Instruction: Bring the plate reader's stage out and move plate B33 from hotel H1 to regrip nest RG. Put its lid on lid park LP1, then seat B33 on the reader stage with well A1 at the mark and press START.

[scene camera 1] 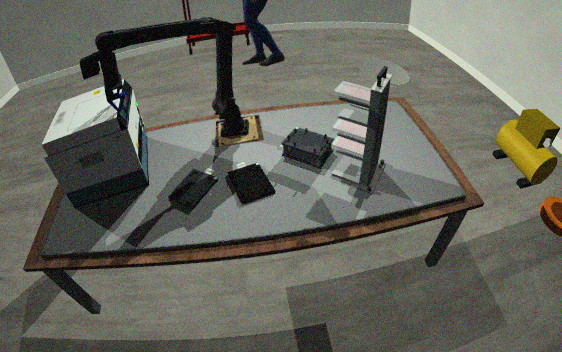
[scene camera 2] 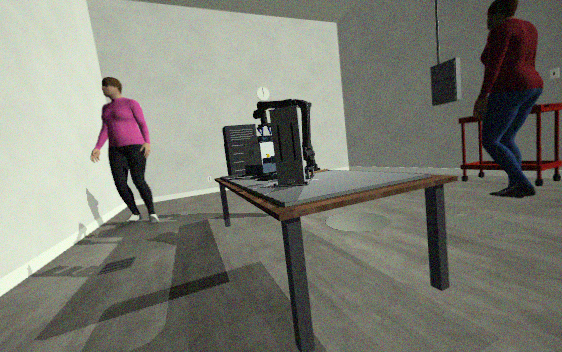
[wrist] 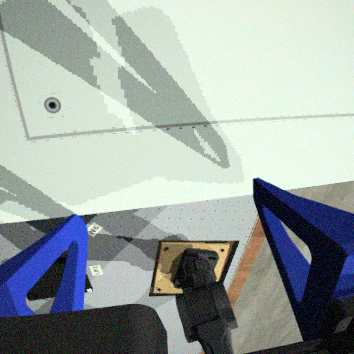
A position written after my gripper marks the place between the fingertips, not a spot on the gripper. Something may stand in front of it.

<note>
In view: my gripper (wrist: pixel 165 204) and a plate reader (scene camera 2: pixel 264 148).
</note>
